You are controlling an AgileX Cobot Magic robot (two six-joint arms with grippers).
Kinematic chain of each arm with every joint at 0, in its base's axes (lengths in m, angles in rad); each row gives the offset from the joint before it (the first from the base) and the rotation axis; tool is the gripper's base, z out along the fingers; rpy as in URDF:
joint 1: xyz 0 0 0.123 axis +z
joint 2: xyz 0 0 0 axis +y
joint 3: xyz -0.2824 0 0.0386 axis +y
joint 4: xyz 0.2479 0 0.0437 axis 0.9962 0 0.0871
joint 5: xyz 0 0 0 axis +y
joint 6: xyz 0.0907 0 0.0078 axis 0.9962 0 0.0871
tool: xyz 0 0 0 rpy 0 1.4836 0
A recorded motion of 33 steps. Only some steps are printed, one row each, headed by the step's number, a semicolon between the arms.
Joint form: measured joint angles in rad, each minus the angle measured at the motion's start. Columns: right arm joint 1, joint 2, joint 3, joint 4, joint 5, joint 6; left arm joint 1, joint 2, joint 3, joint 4, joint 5, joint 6.
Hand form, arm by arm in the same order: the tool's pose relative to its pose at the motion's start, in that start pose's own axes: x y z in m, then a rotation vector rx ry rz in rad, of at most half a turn. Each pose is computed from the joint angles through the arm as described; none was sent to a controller.
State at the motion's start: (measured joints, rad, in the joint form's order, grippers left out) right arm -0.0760 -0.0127 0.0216 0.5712 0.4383 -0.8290; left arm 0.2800 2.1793 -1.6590 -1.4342 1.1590 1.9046
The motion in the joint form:
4: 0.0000 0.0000 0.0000 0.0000 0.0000 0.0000; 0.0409 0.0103 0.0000 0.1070 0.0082 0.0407
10: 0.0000 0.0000 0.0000 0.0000 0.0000 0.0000; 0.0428 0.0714 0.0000 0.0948 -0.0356 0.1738
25: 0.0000 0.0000 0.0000 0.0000 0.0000 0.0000; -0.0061 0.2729 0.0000 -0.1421 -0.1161 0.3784
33: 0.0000 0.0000 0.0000 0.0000 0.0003 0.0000; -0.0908 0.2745 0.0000 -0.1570 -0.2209 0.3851
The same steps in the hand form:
4: 0.0000 0.0000 0.0000 0.0000 0.0000 0.0000; 0.0171 0.0064 -0.0149 0.0063 0.0927 0.0605
10: 0.0000 0.0000 0.0000 0.0000 0.0000 0.0000; 0.0442 0.0158 -0.0066 -0.0137 0.1165 0.1348
25: 0.0000 0.0000 0.0000 0.0000 0.0000 0.0000; 0.1168 0.0257 0.0415 -0.0794 0.0461 0.0729
33: 0.0000 0.0000 0.0000 -0.0002 0.0002 0.0000; 0.1126 0.0126 0.0750 -0.0884 0.0997 0.0976

